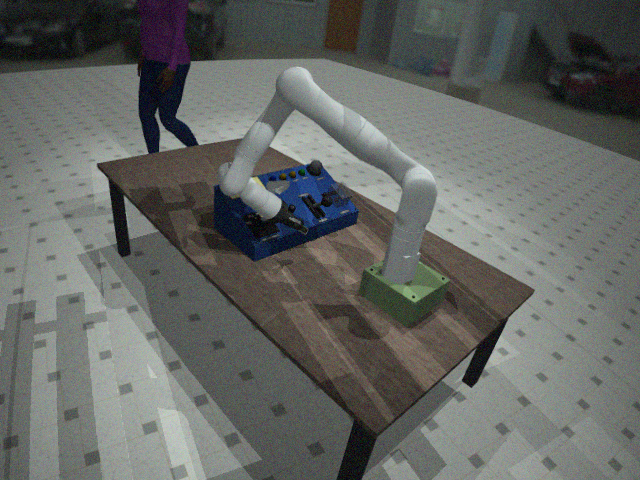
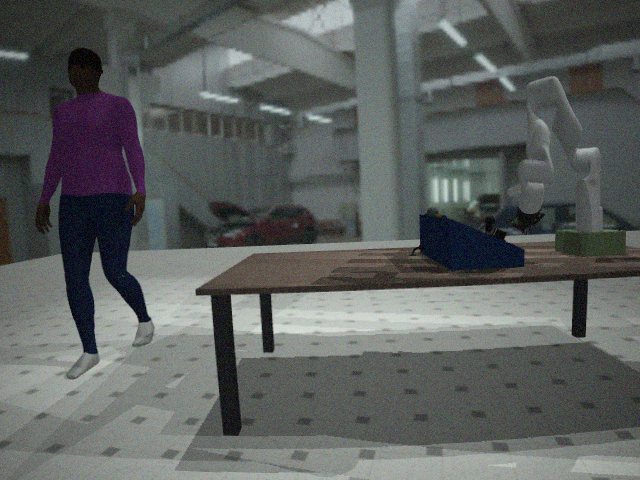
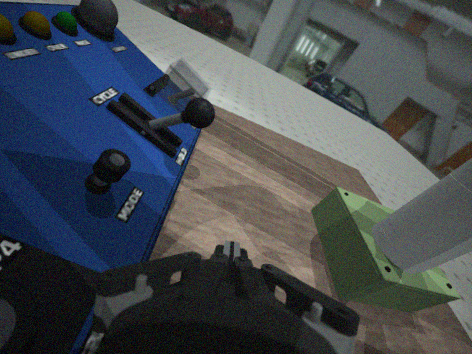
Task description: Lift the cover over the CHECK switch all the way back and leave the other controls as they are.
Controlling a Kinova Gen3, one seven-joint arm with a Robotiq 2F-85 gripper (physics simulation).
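Places are measured from the arm's base along level axes (x right, y down, z ahead), in millimetres.
Pixels of known places: gripper, fingertip midpoint: (image 1: 306, 231) (image 2: 524, 231) (image 3: 230, 251); arm's base, origin of the base link: (image 1: 396, 273) (image 2: 588, 231) (image 3: 393, 247).
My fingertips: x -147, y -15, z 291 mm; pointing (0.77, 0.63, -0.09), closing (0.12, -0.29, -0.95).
Note:
For each thing: its top centre in the pictures, then the offset to it from my fingertips. "*": a spot on its surface instead. Level surfaces: height alone.
- blue control panel, surface spot: (image 3: 80, 123) * dx +57, dy -6, dz +201 mm
- wooden table, its level: dy +106 mm
- pale translucent cover, middle of its top: (image 3: 189, 65) (image 1: 341, 185) (image 2: 468, 215) dx +252, dy -58, dz +173 mm
- black MODE knob, middle of its top: (image 3: 112, 153) dx +16, dy -32, dz +130 mm
- lever with a black ball, surface spot: (image 3: 197, 112) (image 1: 323, 200) * dx +125, dy -48, dz +101 mm
- dark dome knob, surface spot: (image 3: 95, 14) (image 1: 312, 168) * dx +210, dy -74, dz +317 mm
A blue control panel (image 1: 237, 224) (image 2: 461, 248) (image 3: 80, 123) stands on the wooden table (image 1: 304, 305) (image 2: 309, 271) (image 3: 256, 175). A pale translucent cover (image 3: 187, 79) (image 1: 342, 191) stands at the panel's far right corner, with a small grey toggle (image 3: 180, 95) in front of it. My gripper (image 1: 300, 224) (image 3: 230, 251) is shut and empty. It hangs low over the panel's front edge, well short of the cover. Between them are a black MODE knob (image 3: 108, 168) and a lever with a black ball (image 3: 197, 112) (image 1: 327, 200) in the CYCLE/HOLD slot.
The arm's green base (image 1: 409, 295) (image 3: 354, 246) stands on the table to the right. A dark dome knob (image 1: 314, 167) (image 3: 95, 14) and coloured buttons line the panel's back edge. A person in a purple top (image 1: 163, 71) (image 2: 104, 190) walks behind the table.

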